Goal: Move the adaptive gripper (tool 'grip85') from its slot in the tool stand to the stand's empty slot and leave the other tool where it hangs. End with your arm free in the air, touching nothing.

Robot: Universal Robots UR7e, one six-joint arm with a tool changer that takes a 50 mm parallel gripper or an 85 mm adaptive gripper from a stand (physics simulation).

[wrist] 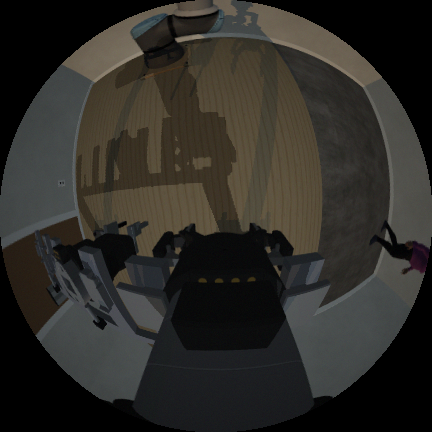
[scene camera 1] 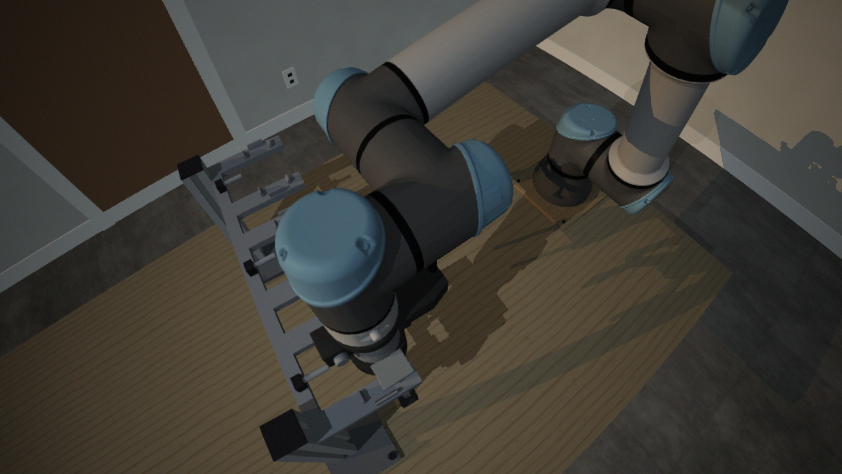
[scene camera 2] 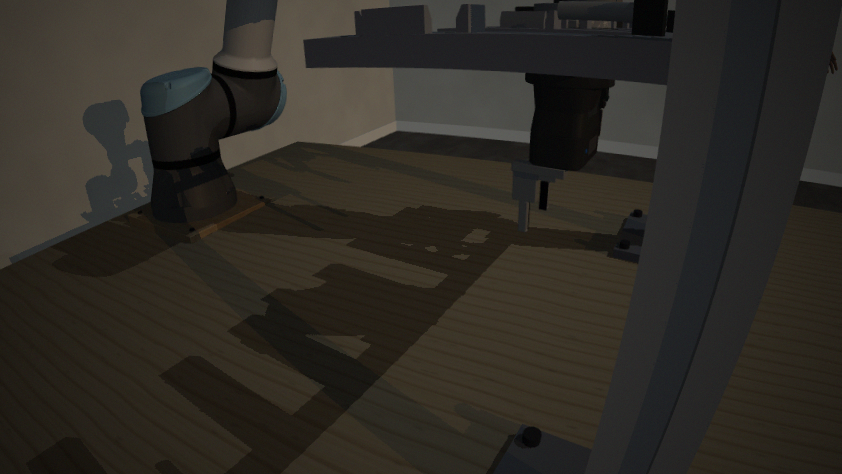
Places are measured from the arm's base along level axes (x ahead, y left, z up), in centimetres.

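Pixels of known places: arm's base, origin of the base link: (wrist: 164,57) (scene camera 1: 561,182) (scene camera 2: 195,205).
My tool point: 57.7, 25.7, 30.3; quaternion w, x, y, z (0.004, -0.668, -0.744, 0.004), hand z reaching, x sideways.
For each thing: its top centre in the pictures, then the offset to it from my tool point, as dx, dy, dz. "pt": a spot on its surface instead. Level surfaces: height alone.
- tool, middle of its top: (scene camera 2: 567,4) (wrist: 66,281) +3.7, -17.6, -1.6
- wooden table, its level: dz -31.6
- post, surface spot: (scene camera 1: 284,434) pt +12.8, +6.7, +0.0
The adaptive gripper (wrist: 221,231) is coupled under the arm's wrist. Its fingers stand apart and empty in the wrist view. It is at the nearest slot of the tool stand (scene camera 1: 272,325) (scene camera 2: 489,54) in scene camera 1, with its pale side plate (scene camera 1: 393,368) over the end arm of the stand. In the wrist view its two side plates (wrist: 142,301) (wrist: 307,299) lie close to the slot arms (wrist: 149,266) (wrist: 303,270); whether they touch is unclear. It is hidden in scene camera 2. The other tool (scene camera 2: 564,124) (wrist: 117,250) hangs in the middle slot. The far slot is empty.
The robot's base (scene camera 1: 562,182) (scene camera 2: 191,191) stands on the wooden table (scene camera 1: 589,329) (scene camera 2: 365,423). The stand's near post (scene camera 1: 284,434) is close beside the coupled tool. Another post (scene camera 2: 707,235) fills the right of scene camera 2. A person (wrist: 417,256) is at the right in the wrist view.
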